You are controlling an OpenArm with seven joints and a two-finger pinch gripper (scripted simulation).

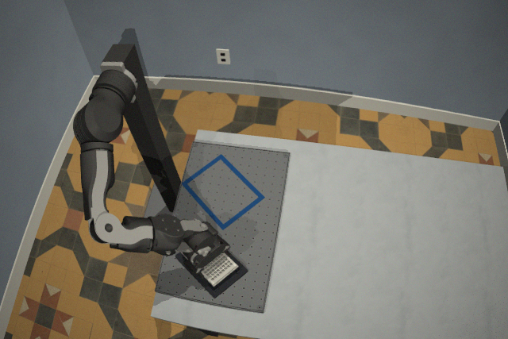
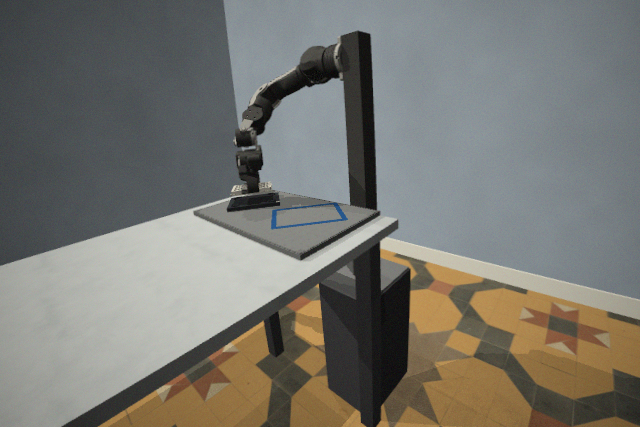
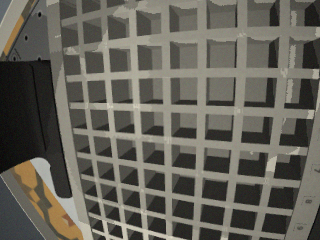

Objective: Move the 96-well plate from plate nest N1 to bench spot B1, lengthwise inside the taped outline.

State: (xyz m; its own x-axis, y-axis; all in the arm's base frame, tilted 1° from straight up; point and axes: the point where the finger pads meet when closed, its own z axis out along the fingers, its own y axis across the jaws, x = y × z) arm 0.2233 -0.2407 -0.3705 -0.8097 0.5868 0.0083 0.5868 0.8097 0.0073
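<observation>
The black plate nest is 5 cm below my hand. From my hand the other things lie so: white 96-well plate (right at my hand).
</observation>
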